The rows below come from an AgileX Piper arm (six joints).
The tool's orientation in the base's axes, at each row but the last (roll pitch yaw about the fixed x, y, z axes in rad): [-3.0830 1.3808 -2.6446]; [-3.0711 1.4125 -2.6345]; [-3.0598 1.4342 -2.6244]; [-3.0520 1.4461 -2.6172]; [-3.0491 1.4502 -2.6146]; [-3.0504 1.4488 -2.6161]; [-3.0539 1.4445 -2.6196]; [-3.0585 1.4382 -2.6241]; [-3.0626 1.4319 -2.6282]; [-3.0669 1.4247 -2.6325]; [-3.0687 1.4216 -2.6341]
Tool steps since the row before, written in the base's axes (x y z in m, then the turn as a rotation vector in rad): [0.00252 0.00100 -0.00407 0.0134 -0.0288 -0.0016]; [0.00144 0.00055 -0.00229 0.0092 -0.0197 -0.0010]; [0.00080 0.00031 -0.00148 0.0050 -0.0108 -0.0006]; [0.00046 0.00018 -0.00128 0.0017 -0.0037 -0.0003]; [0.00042 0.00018 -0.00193 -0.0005 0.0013 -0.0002]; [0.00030 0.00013 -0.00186 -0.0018 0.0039 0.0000]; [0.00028 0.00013 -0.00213 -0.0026 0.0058 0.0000]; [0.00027 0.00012 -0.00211 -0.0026 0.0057 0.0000]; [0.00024 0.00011 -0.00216 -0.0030 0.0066 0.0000]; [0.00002 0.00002 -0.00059 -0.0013 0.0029 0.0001]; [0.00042 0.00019 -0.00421 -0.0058 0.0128 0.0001]
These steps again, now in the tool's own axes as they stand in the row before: [0.00349 -0.00012 0.00343 0.0019 -0.0317 0.0002]; [0.00202 -0.00009 0.00188 0.0012 -0.0217 0.0002]; [0.00135 -0.00004 0.00105 0.0007 -0.0119 0.0001]; [0.00121 -0.00002 0.00065 0.0003 -0.0041 0.0000]; [0.00186 0.00001 0.00068 0.0002 0.0014 0.0001]; [0.00181 0.00001 0.00055 0.0000 0.0043 0.0000]; [0.00207 0.00002 0.00057 -0.0001 0.0064 0.0001]; [0.00205 0.00002 0.00057 -0.0001 0.0063 0.0000]; [0.00210 0.00002 0.00056 -0.0001 0.0072 0.0001]; [0.00058 0.00002 0.00011 -0.0001 0.0032 0.0000]; [0.00409 0.00004 0.00108 -0.0003 0.0141 0.0001]
